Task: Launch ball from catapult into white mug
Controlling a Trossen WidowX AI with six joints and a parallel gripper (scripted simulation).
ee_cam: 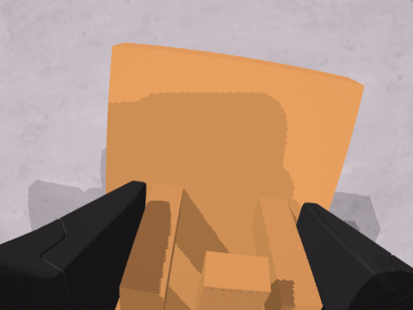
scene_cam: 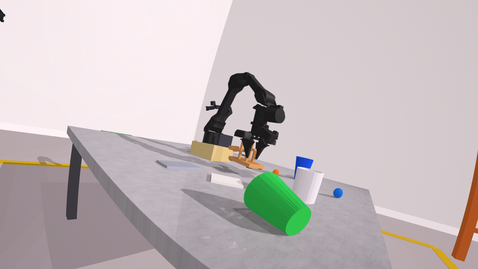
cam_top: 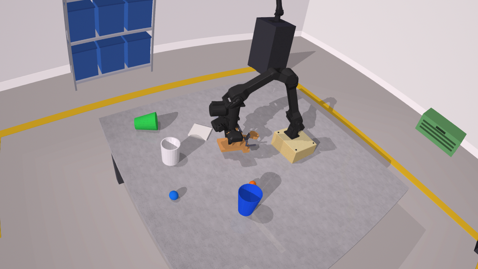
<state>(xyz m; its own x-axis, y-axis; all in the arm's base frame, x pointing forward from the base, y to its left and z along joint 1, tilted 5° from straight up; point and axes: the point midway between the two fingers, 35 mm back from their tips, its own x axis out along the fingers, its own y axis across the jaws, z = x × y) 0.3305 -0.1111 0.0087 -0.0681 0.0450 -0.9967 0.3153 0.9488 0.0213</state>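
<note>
Now: gripper tip 240 mm to the right of the orange ball, 60 mm above it and 30 mm short of it. Round my gripper tip: wooden catapult (60 mm behind, 40 mm to the left, 20 mm above); then white slab (190 mm to the right, 70 mm below, 30 mm ahead); then white mug (260 mm ahead, 80 mm to the right, 50 mm below).
</note>
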